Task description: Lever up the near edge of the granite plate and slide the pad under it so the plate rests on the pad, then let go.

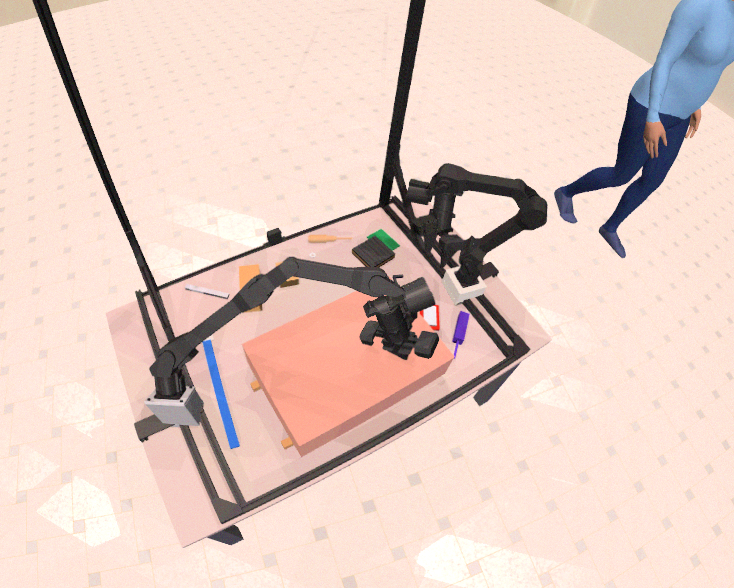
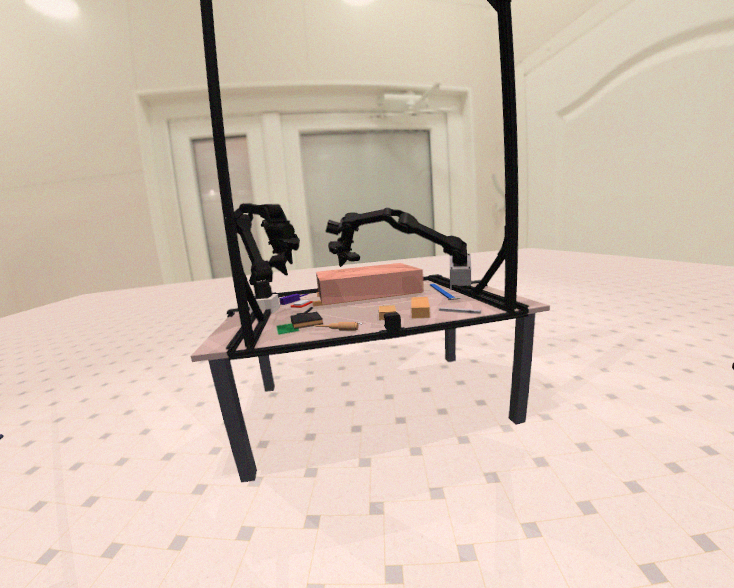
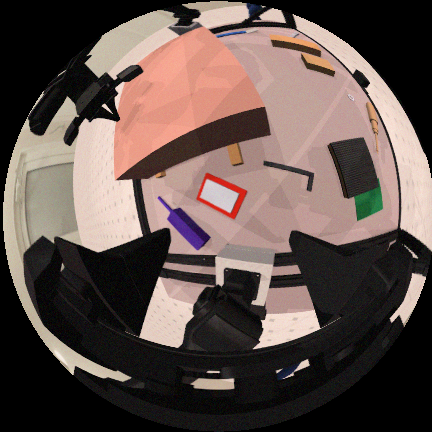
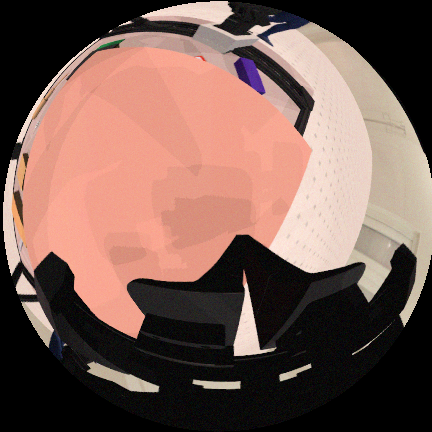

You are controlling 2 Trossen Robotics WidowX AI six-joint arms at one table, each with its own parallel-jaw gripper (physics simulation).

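Seen in the pictures: left gripper, fingertip midpoint: (image 1: 434,259) (image 2: 289,269) (image 3: 232,235); right gripper, fingertip midpoint: (image 1: 406,358) (image 2: 340,266) (image 3: 118,119) (image 4: 241,239); left arm's base, origin of the base link: (image 1: 466,278) (image 2: 263,297) (image 3: 240,284); right arm's base, origin of the base link: (image 1: 170,393) (image 2: 460,261).
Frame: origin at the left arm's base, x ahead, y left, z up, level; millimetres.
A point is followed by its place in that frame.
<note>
The granite plate (image 1: 324,373) {x 531, y 198, z 57 mm} (image 2: 367,282) {x 458, y 4, z 27 mm} (image 3: 189,92) {x 312, y 59, z 57 mm} (image 4: 141,141) {x 318, y 139, z 57 mm} is a thick salmon slab in the middle of the table, resting on small wooden feet (image 1: 288,443) (image 3: 235,154). The pad (image 1: 372,252) {x 233, y -212, z -41 mm} (image 2: 306,319) {x 236, y -250, z -41 mm} (image 3: 353,165) {x 223, y -202, z -41 mm} is a dark ribbed rectangle lying at the table's back, partly over a green card (image 1: 385,238) {x 157, y -277, z -61 mm} (image 3: 368,203) {x 157, y -264, z -62 mm}. My right gripper (image 1: 402,349) {x 330, y 231, z 77 mm} (image 2: 343,253) {x 330, y 231, z 77 mm} (image 4: 241,239) {x 330, y 231, z 77 mm} is shut and empty, hovering just above the plate's right corner. My left gripper (image 1: 429,226) (image 2: 281,264) {x 135, y -16, z 112 mm} (image 3: 232,235) {x 135, y -16, z 112 mm} is open and empty, held high near its base, looking down on the table.
A red-framed white card (image 1: 430,316) {x 152, y 69, z -49 mm} (image 3: 221,195) {x 150, y 56, z -49 mm}, a purple tool (image 1: 460,328) {x 90, y 145, z -34 mm} (image 3: 187,225) {x 89, y 126, z -35 mm} and a dark L-shaped key (image 3: 296,169) {x 202, y -82, z -56 mm} lie beside the plate. A blue bar (image 1: 220,393) {x 802, y 123, z -57 mm}, wooden blocks (image 1: 249,274) {x 638, y -226, z -26 mm} and a wood-handled tool (image 1: 326,238) {x 360, y -313, z -39 mm} lie farther off. A person (image 1: 633,152) walks past.
</note>
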